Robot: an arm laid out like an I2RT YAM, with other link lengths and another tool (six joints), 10 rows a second.
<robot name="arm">
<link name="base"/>
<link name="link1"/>
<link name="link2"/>
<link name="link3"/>
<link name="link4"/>
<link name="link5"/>
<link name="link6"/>
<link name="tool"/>
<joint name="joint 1" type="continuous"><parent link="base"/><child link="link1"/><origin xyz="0.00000 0.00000 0.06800" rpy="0.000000 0.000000 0.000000"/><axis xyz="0 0 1"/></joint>
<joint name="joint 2" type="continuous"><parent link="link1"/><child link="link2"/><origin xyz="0.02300 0.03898 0.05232" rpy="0.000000 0.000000 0.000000"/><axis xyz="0 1 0"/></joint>
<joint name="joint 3" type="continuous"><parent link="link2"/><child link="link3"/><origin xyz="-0.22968 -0.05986 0.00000" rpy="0.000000 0.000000 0.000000"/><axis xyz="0 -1 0"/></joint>
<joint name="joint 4" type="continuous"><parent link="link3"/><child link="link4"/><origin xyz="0.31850 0.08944 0.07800" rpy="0.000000 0.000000 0.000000"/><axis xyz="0 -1 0"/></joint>
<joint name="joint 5" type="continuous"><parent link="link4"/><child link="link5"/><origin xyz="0.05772 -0.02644 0.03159" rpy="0.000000 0.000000 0.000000"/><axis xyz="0 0 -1"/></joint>
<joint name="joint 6" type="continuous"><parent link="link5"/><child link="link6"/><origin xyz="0.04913 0.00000 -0.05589" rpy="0.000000 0.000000 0.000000"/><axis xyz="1 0 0"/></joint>
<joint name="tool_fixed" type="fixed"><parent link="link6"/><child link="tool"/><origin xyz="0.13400 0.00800 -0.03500" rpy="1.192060 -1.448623 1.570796"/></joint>
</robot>
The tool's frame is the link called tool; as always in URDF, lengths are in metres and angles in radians. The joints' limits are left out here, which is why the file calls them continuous.
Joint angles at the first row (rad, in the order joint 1, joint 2, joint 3, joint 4, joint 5, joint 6):
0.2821, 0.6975, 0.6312, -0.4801, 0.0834, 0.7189
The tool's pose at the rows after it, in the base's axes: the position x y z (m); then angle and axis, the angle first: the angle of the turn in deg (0 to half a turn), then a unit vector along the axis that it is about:
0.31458 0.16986 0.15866 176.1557 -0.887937 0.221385 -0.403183
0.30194 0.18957 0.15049 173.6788 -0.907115 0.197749 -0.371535
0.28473 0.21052 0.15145 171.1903 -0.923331 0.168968 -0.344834
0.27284 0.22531 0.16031 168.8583 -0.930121 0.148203 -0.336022
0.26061 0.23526 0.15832 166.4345 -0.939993 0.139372 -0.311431
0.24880 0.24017 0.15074 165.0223 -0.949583 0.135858 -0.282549
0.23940 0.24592 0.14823 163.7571 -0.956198 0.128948 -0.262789
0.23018 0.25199 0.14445 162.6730 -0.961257 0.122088 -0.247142
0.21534 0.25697 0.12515 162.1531 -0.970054 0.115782 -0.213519
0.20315 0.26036 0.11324 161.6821 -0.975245 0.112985 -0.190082
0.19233 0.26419 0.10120 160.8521 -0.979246 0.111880 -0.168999
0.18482 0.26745 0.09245 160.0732 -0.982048 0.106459 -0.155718
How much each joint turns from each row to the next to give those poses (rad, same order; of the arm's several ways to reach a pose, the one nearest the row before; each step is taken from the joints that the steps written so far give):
0.0324, 0.0126, 0.0118, -0.0206, -0.0432, 0.0198
0.0332, 0.0309, 0.0103, -0.0263, -0.0583, 0.0210
0.0477, 0.0194, 0.0255, -0.0408, -0.0492, 0.0168
0.0358, 0.0016, 0.0241, -0.0214, -0.0325, 0.0099
0.0126, -0.0030, -0.0054, -0.0175, -0.0530, 0.0271
0.0031, -0.0062, -0.0179, -0.0222, -0.0461, 0.0244
0.0091, 0.0000, -0.0050, -0.0148, -0.0351, 0.0153
0.0164, -0.0041, -0.0129, -0.0042, -0.0237, 0.0164
0.0164, -0.0050, -0.0504, -0.0004, -0.0343, 0.0228
0.0161, -0.0122, -0.0374, -0.0023, -0.0214, 0.0230
0.0149, -0.0137, -0.0435, 0.0122, -0.0232, 0.0267
0.0095, -0.0062, -0.0316, 0.0160, -0.0225, 0.0103

